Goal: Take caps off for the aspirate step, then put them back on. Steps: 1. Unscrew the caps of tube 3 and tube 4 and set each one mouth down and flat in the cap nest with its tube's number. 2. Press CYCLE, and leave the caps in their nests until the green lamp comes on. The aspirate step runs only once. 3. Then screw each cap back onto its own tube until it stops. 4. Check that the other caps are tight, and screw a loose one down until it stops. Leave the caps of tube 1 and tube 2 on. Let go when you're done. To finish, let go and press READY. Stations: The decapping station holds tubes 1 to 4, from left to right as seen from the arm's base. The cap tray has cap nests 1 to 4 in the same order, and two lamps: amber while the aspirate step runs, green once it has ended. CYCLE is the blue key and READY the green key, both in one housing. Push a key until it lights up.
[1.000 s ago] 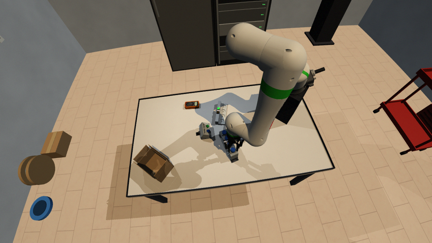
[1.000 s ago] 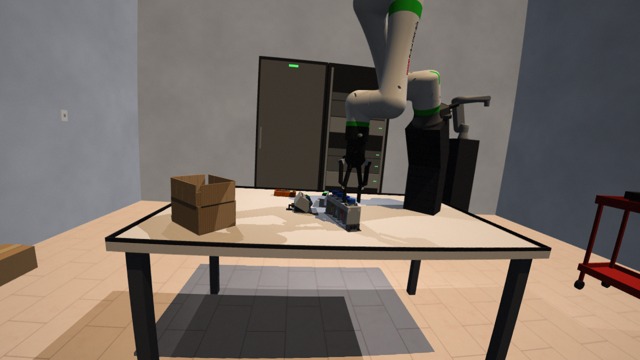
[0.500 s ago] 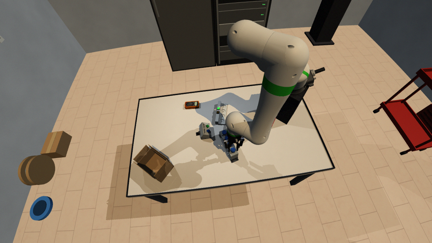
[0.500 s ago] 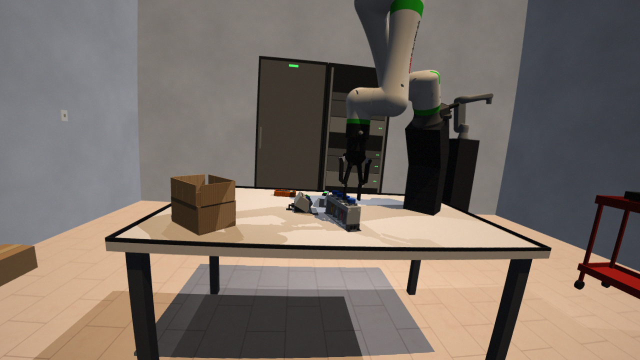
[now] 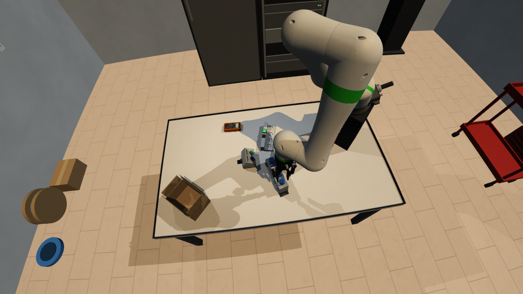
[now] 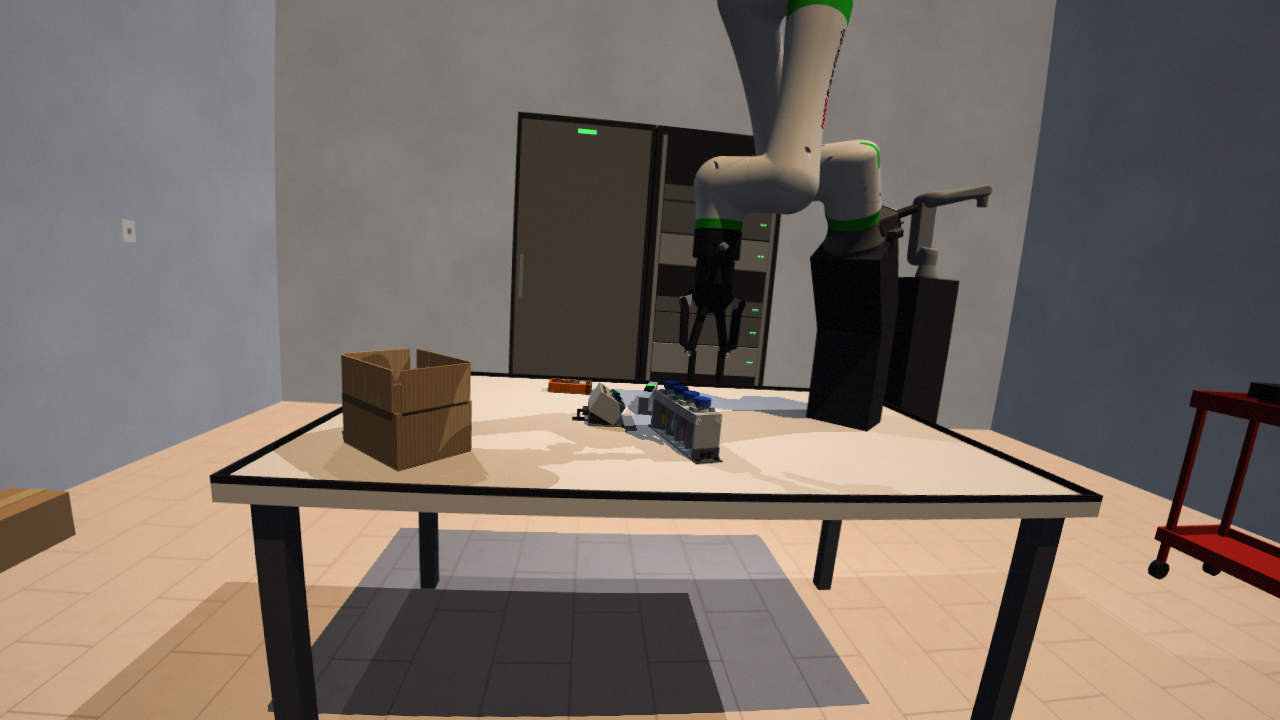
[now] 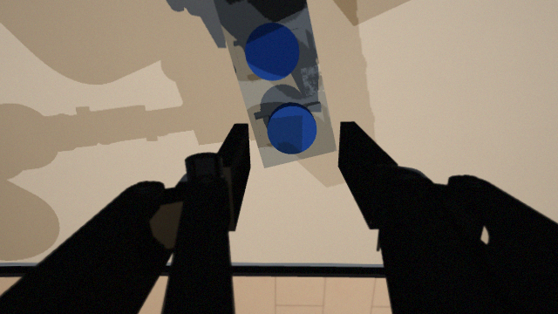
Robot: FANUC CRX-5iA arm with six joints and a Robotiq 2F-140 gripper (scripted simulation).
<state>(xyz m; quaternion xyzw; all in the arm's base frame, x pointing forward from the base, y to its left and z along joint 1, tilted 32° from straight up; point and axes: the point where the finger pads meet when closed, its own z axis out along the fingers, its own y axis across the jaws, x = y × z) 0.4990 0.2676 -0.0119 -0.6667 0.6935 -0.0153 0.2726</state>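
Now: hand 10 cm to the left of the blue cap, 7 cm above it and 3 cm short of it. The rest, counted from my hand: blue cycle key 20 cm to the right, 17 cm ahead, 12 cm below; key housing 23 cm to the right, 19 cm ahead, 13 cm below; green ready key 25 cm to the right, 17 cm ahead, 12 cm below.
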